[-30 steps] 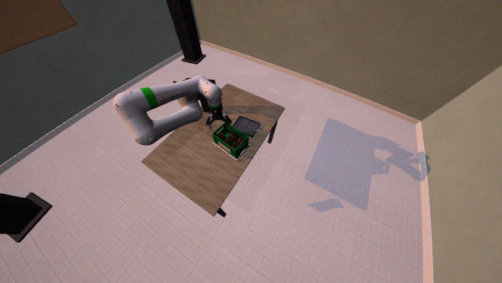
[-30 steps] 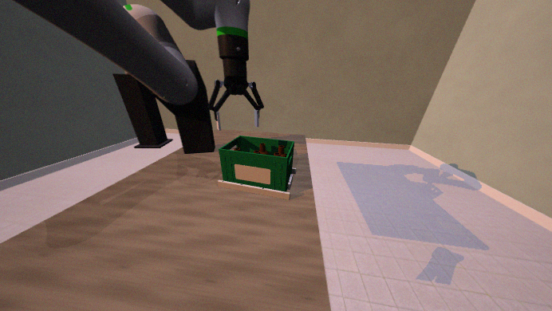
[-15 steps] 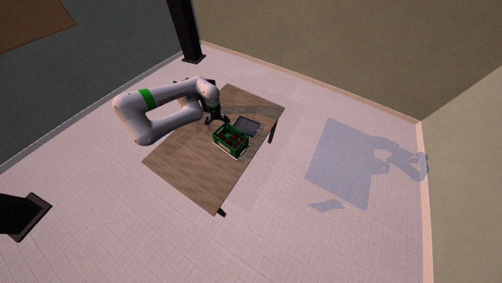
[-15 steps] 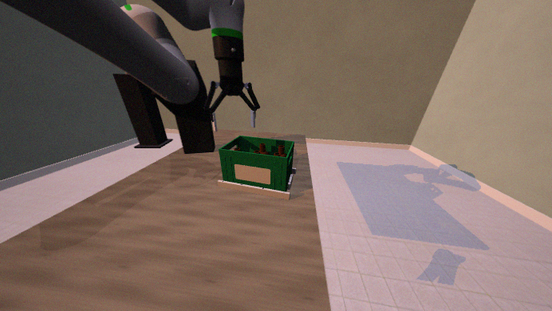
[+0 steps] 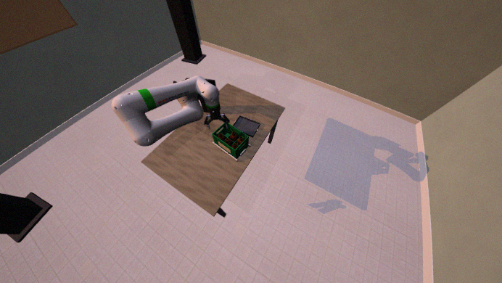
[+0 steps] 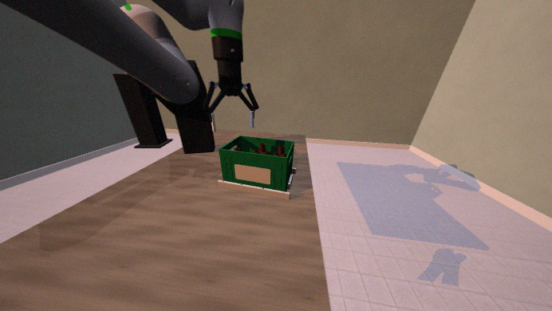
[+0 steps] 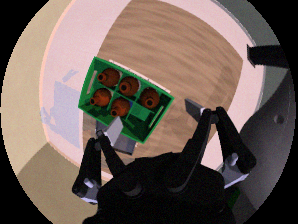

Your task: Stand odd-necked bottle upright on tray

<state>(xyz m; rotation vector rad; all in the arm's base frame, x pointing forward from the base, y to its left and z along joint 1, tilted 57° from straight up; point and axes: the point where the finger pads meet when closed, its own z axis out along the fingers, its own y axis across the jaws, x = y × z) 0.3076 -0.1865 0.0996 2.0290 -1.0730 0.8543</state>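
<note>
The brown bottle lies 90 mm ahead of my hand, 30 mm to the right of it and 170 mm below it. Also, from my hand: dark tray (150 mm ahead, 280 mm to the left, 240 mm below); green crate (100 mm ahead, 10 mm to the left, 170 mm below).
</note>
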